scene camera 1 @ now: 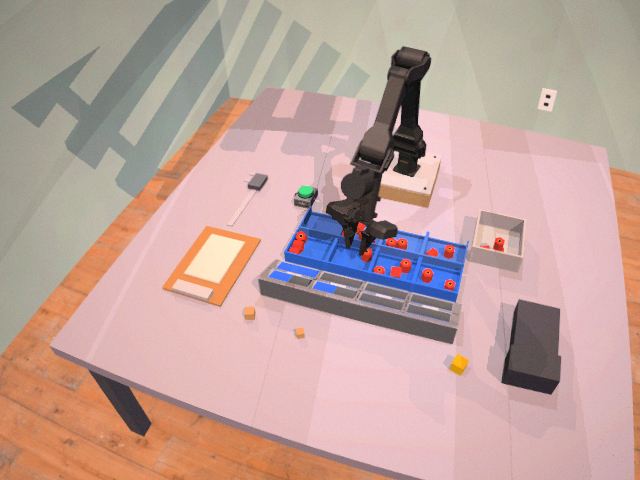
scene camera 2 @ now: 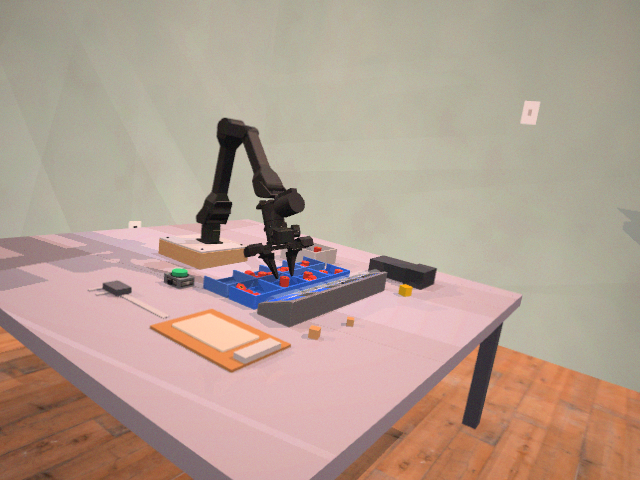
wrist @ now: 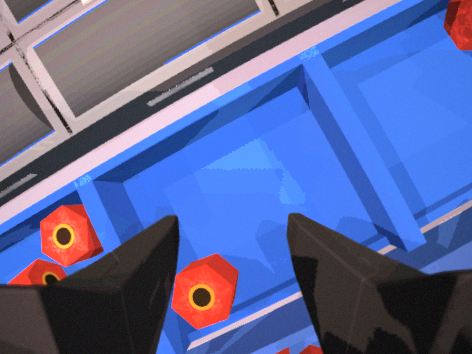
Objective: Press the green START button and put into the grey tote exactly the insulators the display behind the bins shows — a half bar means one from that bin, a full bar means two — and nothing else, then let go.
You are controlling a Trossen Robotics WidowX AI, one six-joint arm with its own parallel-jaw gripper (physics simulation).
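Observation:
My gripper [scene camera 1: 356,250] [scene camera 2: 284,276] [wrist: 233,225] is partly open and empty, over the second front bin from the left in scene camera 1. A red insulator [scene camera 1: 366,254] [scene camera 2: 284,282] [wrist: 220,285] stands upright there, beside the left finger in the wrist view. The blue bins [scene camera 1: 316,253] [scene camera 2: 244,297] [wrist: 235,165] hold several other insulators. The grey display [scene camera 1: 356,313] [scene camera 2: 330,301] shows a full and a half blue bar at the left end, then a half bar. The grey tote [scene camera 1: 496,259] holds an upright insulator [scene camera 1: 499,243] and a partly hidden red piece [scene camera 1: 484,246]. The START button [scene camera 1: 305,191] [scene camera 2: 179,272] is green.
A black block [scene camera 1: 532,346] [scene camera 2: 402,272] lies right of the display in scene camera 1. A yellow cube [scene camera 1: 459,364] and two small orange cubes lie in front of it. An orange board [scene camera 1: 173,281] [scene camera 2: 165,327] and a dark plug [scene camera 1: 257,181] [scene camera 2: 116,287] lie at the left.

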